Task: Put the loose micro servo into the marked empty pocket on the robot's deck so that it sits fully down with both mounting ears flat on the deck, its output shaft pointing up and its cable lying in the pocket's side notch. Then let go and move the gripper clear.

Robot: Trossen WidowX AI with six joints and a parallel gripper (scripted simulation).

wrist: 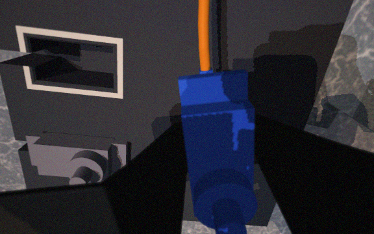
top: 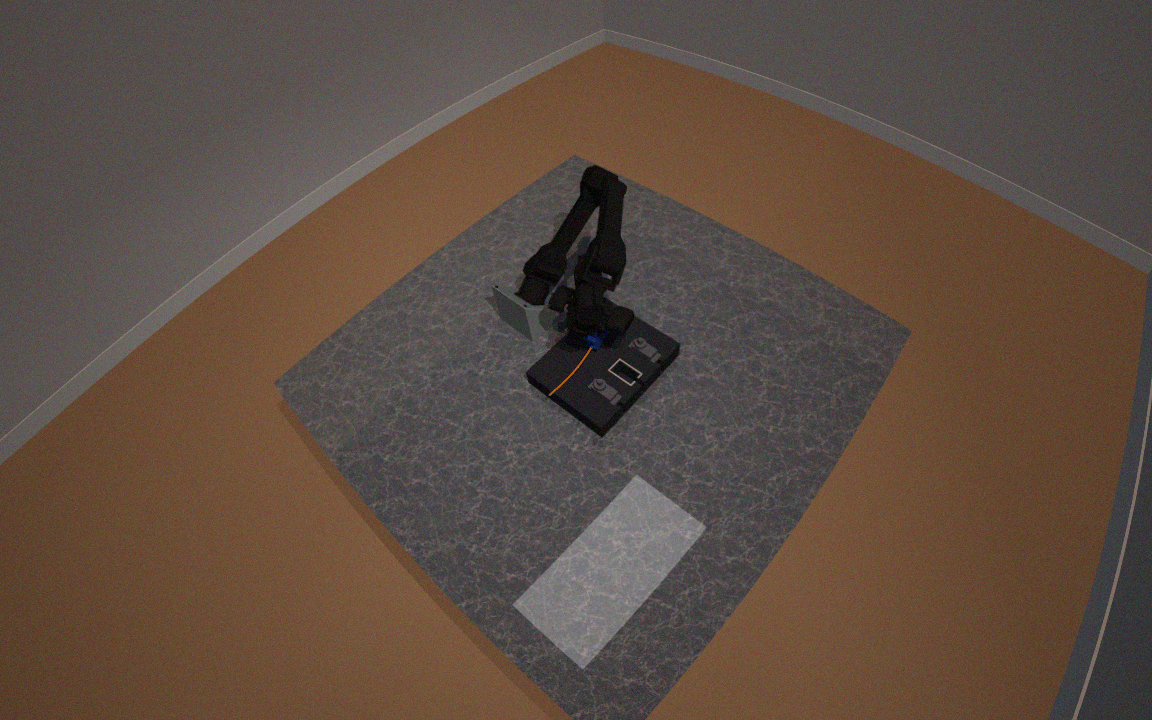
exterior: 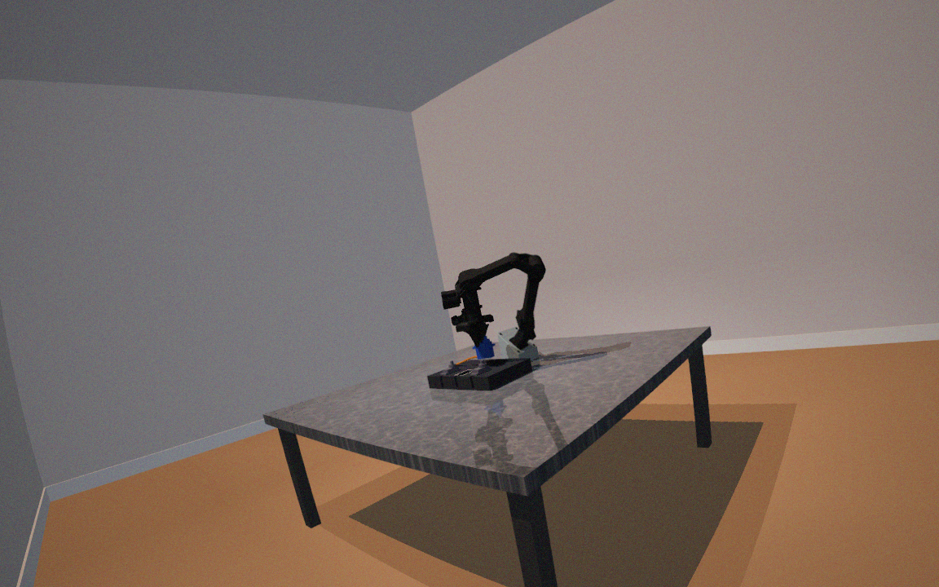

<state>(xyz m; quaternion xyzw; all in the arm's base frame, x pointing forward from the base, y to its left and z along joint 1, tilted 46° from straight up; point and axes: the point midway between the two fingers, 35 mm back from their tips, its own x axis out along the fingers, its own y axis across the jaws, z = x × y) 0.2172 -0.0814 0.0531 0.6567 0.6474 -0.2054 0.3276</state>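
Now: gripper tip 10 cm above the deck and 1 cm past it.
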